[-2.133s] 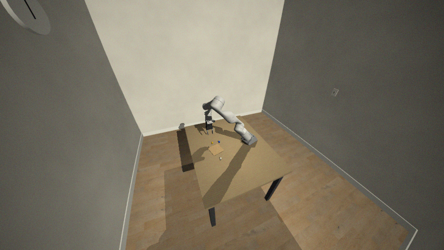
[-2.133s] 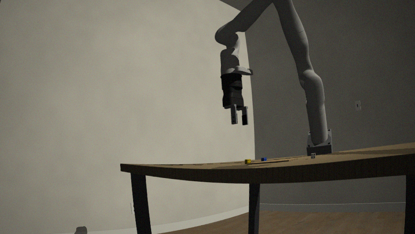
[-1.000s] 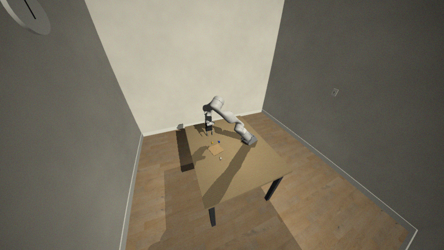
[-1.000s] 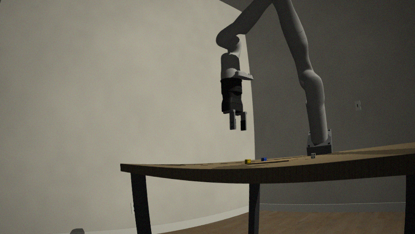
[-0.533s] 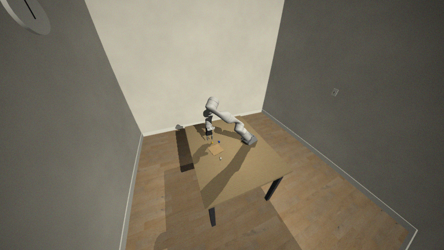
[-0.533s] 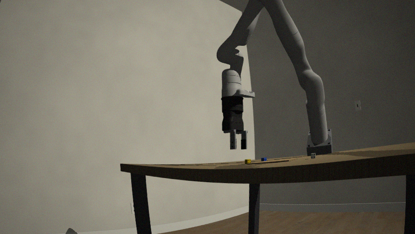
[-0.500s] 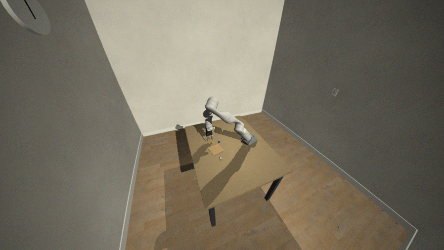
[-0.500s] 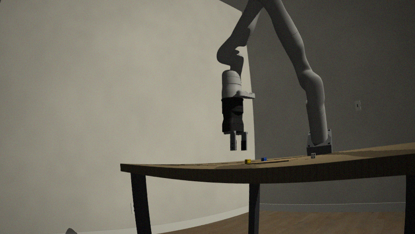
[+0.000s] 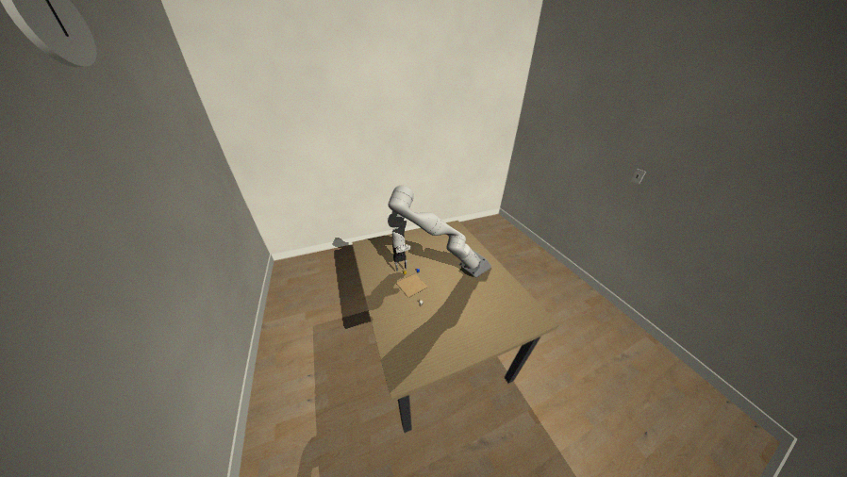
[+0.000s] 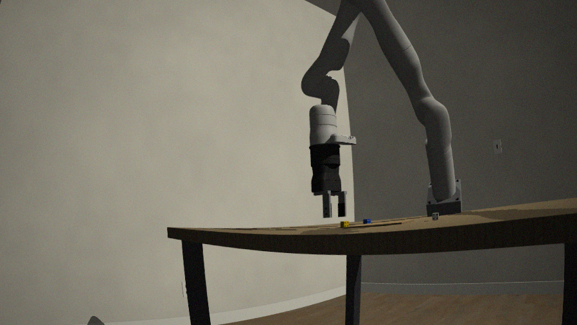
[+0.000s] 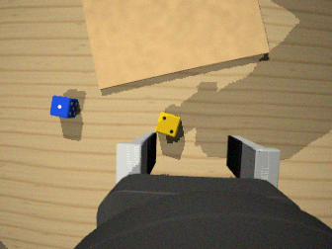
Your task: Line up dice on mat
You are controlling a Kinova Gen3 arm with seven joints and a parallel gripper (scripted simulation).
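Right now the yellow die is 4 cm below my hand, 2 cm to the left of it and 2 cm behind it. Round my hand: white die 28 cm to the left, 4 cm below, 2 cm behind; then blue die 10 cm behind, 4 cm below, 3 cm to the left; then tan mat 13 cm to the left, 4 cm below, 2 cm behind.
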